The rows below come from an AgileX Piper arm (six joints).
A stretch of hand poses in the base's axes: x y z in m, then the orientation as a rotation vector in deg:
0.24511 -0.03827 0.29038 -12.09 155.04 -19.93
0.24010 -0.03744 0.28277 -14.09 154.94 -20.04
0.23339 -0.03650 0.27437 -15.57 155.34 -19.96
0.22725 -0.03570 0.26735 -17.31 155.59 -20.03
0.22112 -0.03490 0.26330 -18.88 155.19 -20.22
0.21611 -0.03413 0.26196 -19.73 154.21 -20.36
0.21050 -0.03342 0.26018 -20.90 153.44 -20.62
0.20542 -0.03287 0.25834 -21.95 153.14 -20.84
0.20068 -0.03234 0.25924 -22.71 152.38 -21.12
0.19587 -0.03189 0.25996 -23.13 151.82 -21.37
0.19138 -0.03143 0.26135 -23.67 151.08 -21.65
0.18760 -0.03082 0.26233 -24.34 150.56 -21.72
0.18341 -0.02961 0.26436 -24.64 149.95 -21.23
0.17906 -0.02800 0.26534 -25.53 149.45 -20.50
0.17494 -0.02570 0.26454 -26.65 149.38 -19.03
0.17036 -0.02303 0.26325 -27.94 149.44 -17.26
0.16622 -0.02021 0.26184 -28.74 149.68 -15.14
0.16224 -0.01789 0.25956 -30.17 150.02 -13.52
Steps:
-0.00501 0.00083 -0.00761 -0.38 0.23 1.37
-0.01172 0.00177 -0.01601 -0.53 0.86 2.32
-0.01786 0.00257 -0.02303 -0.84 1.42 3.45
-0.02399 0.00337 -0.02708 -1.22 1.33 4.55
-0.02900 0.00414 -0.02842 -1.47 0.55 5.28
-0.03461 0.00485 -0.03020 -1.86 0.05 6.18
-0.03969 0.00540 -0.03204 -2.18 -0.02 6.91
-0.04443 0.00593 -0.03114 -2.53 -0.58 7.53
-0.04924 0.00638 -0.03042 -2.79 -1.02 7.88
-0.05373 0.00684 -0.02903 -3.10 -1.60 8.34
-0.05751 0.00745 -0.02805 -3.27 -1.95 8.89
-0.06170 0.00866 -0.02602 -3.00 -2.51 9.30
-0.06605 0.01027 -0.02504 -2.63 -2.83 10.13
-0.07017 0.01257 -0.02584 -1.76 -2.72 11.16
-0.07475 0.01524 -0.02713 -0.70 -2.43 12.31
-0.07889 0.01806 -0.02854 0.69 -2.07 13.16
-0.08287 0.02038 -0.03082 1.63 -1.42 14.31

